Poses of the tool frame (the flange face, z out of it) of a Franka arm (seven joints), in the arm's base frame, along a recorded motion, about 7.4 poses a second.
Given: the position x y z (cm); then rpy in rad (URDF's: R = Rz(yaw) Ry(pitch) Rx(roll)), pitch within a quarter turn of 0, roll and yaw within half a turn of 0.
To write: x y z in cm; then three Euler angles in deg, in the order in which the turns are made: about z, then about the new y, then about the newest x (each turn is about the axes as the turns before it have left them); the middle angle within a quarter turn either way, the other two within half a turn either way. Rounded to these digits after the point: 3 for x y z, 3 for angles.
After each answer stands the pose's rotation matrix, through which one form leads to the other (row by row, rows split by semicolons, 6 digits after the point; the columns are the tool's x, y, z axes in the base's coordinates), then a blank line. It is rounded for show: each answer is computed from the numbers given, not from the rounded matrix.
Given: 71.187, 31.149, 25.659, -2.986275, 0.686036, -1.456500
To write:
71.187, 31.149, 25.659, -83.451, 39.307, -171.101
0.088246 -0.992692 0.082308; -0.768715 -0.015319 0.639408; -0.633475 -0.119696 -0.764449

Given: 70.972, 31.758, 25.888, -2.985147, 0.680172, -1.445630
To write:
70.972, 31.758, 25.888, -82.828, 38.971, -171.036
0.097058 -0.992293 0.077033; -0.771382 -0.026090 0.635837; -0.628927 -0.121135 -0.767970

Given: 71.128, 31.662, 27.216, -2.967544, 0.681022, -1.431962
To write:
71.128, 31.662, 27.216, -82.045, 39.020, -170.028
0.107518 -0.990503 0.085694; -0.769454 -0.028321 0.638074; -0.629587 -0.134542 -0.765192

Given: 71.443, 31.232, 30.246, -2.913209, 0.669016, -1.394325
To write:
71.443, 31.232, 30.246, -79.889, 38.332, -166.915
0.137712 -0.983558 0.116832; -0.772250 -0.032760 0.634474; -0.620214 -0.177598 -0.764063

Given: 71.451, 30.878, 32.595, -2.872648, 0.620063, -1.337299
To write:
71.451, 30.878, 32.595, -76.622, 35.527, -164.591
0.188308 -0.973616 0.128884; -0.791757 -0.072851 0.606477; -0.581086 -0.216249 -0.784586

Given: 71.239, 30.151, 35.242, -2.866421, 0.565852, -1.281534
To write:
71.239, 30.151, 35.242, -73.426, 32.421, -164.234
0.240785 -0.963949 0.113247; -0.809062 -0.134892 0.572034; -0.536135 -0.229361 -0.812375

